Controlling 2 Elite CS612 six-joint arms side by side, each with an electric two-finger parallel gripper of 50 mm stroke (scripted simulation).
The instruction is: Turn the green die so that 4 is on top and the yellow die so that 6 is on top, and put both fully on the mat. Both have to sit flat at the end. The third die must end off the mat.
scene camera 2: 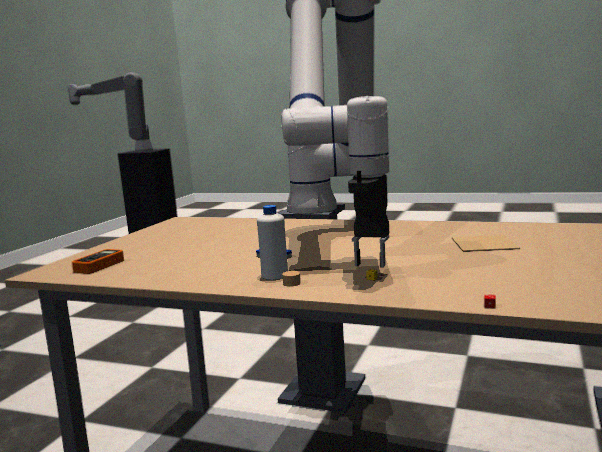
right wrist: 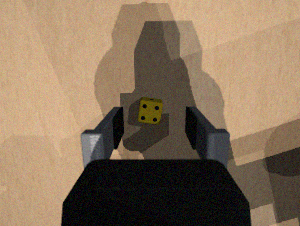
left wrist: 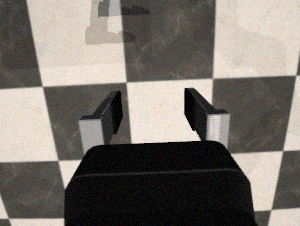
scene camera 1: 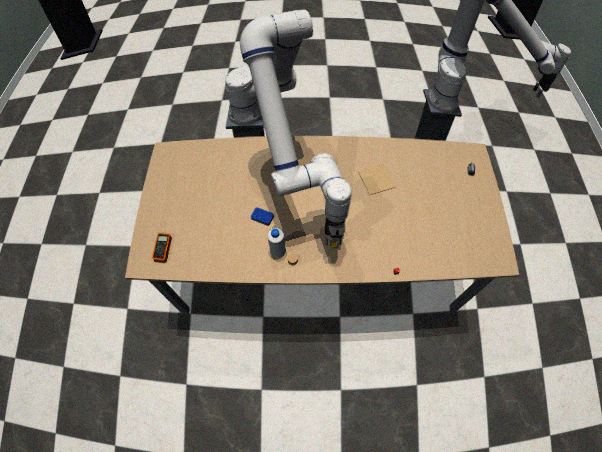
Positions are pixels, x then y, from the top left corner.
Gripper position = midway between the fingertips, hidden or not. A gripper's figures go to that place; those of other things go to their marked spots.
Scene:
The right gripper (scene camera 2: 370,265) is 131 cm from the lens. A thin tan mat (scene camera 2: 492,242) is 160 cm from the lens. A multimeter (scene camera 2: 108,257): 163 cm from the lens.

